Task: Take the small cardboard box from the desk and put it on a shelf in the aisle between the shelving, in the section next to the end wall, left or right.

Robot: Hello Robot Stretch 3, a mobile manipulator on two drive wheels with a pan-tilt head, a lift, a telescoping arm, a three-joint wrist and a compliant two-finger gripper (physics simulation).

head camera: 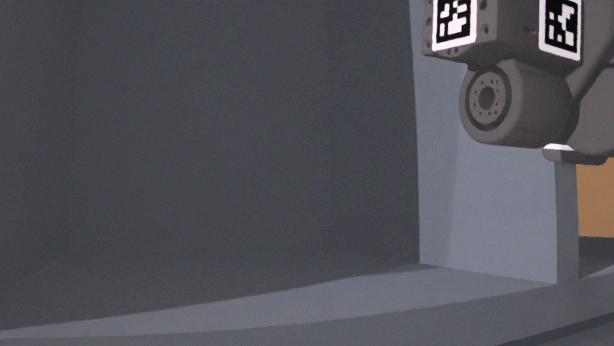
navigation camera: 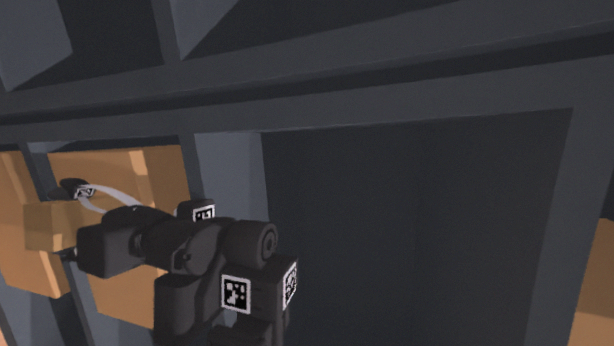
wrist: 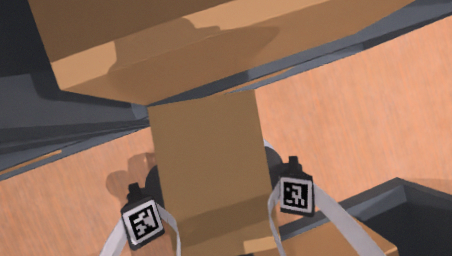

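Frame: origin at the robot's base, x ahead, y left, z up, level; millimetres.
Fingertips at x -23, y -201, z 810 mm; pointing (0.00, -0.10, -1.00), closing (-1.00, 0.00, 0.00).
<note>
Pixels of each thing's middle, then the offset from my fingertips to it. "pt": a spot on its surface instead.
- small cardboard box, body centre: [navigation camera: 87, 217] 0 mm ahead, 9 mm right, 30 mm up
- large box, surface spot: [navigation camera: 595, 280] pt 67 mm back, 181 mm right, 718 mm up
The small cardboard box [navigation camera: 42, 226] [wrist: 210, 145] is held between the two fingertips of my gripper [navigation camera: 71, 222] [wrist: 215, 174], which is shut on it. In the wrist view, the fingertips press its left and right sides, and wooden floor shows beyond. In the navigation camera view, the held box is at the left, in front of large boxes on the shelving. The grey shelving [head camera: 567, 220] [navigation camera: 555, 200] fills much of the head and navigation views. A dark compartment lies right of the wrist in the navigation view. The head view shows part of the wrist, but not the fingers or the held box.
A large cardboard box [navigation camera: 117, 167] [wrist: 200, 70] stands on the shelving close to the held box. Another large box [navigation camera: 595, 280] shows at the navigation view's right edge. Shelving with a box [wrist: 345, 242] lies at the wrist view's lower right, across the wooden floor [wrist: 360, 115].
</note>
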